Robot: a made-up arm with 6 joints.
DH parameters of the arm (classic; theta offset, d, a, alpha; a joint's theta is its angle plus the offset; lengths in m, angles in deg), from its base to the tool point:
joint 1: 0 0.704 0.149 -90
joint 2: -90 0 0.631 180
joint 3: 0 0 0.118 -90
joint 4: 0 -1.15 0 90
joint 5: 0 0 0 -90
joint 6: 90 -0.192 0 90
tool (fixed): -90 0 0 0
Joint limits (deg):
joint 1: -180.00..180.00
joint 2: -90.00..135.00
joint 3: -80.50..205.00
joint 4: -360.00..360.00
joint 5: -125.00..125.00
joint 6: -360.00..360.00
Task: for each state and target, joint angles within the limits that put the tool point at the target. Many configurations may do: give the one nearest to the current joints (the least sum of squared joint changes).
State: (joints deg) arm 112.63 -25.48 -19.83 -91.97 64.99 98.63
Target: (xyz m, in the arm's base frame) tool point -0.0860 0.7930 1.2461
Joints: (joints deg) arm 109.90 -56.15 -51.01 -99.34 86.29 98.63
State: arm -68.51 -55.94 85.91 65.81 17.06 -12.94
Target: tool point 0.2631 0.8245 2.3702
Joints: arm -102.45 -40.72 69.61 68.40 26.31 -12.94
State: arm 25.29 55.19 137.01 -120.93 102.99 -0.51
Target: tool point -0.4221 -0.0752 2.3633
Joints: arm -9.32 6.89 128.05 -128.67 72.00 -0.51
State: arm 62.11 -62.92 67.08 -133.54 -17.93 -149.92
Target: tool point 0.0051 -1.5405 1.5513
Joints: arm 91.99 -87.74 47.42 -133.05 -20.13 -149.92
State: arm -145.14 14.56 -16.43 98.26 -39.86 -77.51
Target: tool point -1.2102 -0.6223 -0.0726
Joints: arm -148.44 56.27 -8.41 99.62 -33.06 -77.51
